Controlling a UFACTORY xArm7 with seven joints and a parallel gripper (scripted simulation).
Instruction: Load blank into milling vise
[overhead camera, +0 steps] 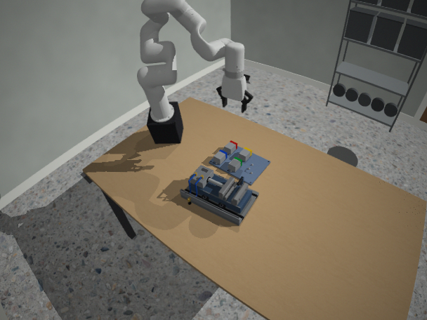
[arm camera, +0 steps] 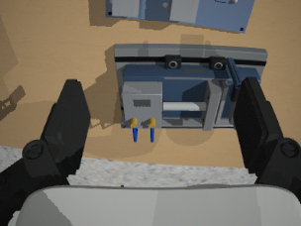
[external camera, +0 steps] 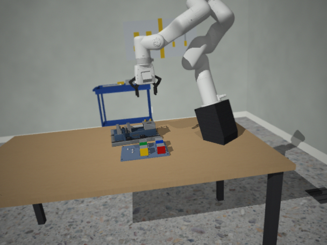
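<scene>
The blue-ended blank lies 40 mm behind my hand, 50 mm to the right of it and 290 mm below it. Also, from my hand: red-ended blank 50 mm behind, 40 mm to the left, 290 mm below; then yellow-ended blank 40 mm ahead, 50 mm to the left, 290 mm below; then green-ended blank 50 mm ahead, 40 mm to the right, 290 mm below.
</scene>
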